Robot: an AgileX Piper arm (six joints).
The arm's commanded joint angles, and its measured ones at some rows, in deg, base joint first. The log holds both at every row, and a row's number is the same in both.
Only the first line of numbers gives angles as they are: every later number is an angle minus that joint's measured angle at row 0.
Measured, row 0:
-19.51 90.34 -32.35 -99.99 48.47 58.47
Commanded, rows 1 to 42:
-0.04 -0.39 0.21 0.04 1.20 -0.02
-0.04 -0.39 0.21 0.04 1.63 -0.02
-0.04 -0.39 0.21 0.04 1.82 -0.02
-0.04 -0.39 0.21 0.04 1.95 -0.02
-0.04 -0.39 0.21 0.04 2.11 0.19
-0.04 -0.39 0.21 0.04 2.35 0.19
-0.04 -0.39 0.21 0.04 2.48 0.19
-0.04 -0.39 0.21 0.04 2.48 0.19
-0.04 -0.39 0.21 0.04 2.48 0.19
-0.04 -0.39 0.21 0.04 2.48 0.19
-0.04 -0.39 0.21 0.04 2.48 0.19
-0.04 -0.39 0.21 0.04 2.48 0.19
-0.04 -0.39 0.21 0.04 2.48 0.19
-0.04 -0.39 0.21 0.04 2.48 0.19
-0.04 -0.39 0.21 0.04 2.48 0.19
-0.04 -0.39 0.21 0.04 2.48 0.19
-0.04 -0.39 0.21 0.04 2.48 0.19
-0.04 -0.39 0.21 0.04 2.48 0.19
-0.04 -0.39 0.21 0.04 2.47 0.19
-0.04 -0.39 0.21 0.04 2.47 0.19
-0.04 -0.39 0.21 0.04 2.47 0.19
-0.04 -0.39 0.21 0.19 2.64 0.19
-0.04 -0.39 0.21 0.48 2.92 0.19
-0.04 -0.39 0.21 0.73 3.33 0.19
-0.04 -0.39 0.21 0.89 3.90 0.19
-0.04 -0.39 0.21 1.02 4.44 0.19
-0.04 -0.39 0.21 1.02 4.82 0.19
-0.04 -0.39 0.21 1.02 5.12 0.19
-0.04 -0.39 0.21 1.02 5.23 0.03
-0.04 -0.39 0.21 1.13 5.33 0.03
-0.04 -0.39 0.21 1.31 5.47 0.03
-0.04 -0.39 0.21 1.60 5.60 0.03
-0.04 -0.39 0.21 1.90 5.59 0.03
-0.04 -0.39 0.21 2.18 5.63 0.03
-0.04 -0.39 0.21 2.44 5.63 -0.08
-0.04 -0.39 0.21 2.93 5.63 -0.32
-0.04 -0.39 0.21 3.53 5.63 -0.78
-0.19 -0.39 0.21 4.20 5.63 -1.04
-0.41 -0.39 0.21 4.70 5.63 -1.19
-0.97 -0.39 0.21 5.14 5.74 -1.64
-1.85 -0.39 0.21 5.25 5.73 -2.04
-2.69 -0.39 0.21 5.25 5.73 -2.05
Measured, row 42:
-0.11 0.00 0.00 2.81 2.64 -1.56
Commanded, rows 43 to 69:
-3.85 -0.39 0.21 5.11 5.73 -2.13
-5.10 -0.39 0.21 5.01 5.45 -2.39
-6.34 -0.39 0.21 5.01 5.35 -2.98
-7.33 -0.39 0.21 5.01 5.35 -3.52
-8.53 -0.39 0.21 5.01 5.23 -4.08
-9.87 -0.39 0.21 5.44 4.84 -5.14
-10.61 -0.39 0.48 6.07 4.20 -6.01
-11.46 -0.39 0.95 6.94 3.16 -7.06
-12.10 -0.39 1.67 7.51 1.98 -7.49
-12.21 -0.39 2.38 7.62 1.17 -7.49
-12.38 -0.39 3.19 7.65 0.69 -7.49
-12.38 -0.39 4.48 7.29 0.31 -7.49
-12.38 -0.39 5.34 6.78 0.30 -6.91
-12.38 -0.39 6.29 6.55 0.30 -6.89
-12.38 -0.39 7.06 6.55 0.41 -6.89
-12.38 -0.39 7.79 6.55 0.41 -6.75
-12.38 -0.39 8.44 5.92 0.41 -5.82
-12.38 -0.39 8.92 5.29 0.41 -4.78
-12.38 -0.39 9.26 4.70 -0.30 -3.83
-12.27 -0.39 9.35 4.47 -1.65 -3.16
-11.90 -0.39 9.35 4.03 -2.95 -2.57
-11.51 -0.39 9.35 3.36 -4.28 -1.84
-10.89 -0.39 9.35 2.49 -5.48 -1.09
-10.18 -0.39 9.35 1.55 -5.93 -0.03
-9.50 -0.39 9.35 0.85 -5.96 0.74
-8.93 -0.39 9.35 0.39 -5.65 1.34
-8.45 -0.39 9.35 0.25 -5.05 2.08
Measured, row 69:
-10.46 -0.12 8.93 2.87 -4.91 -1.03
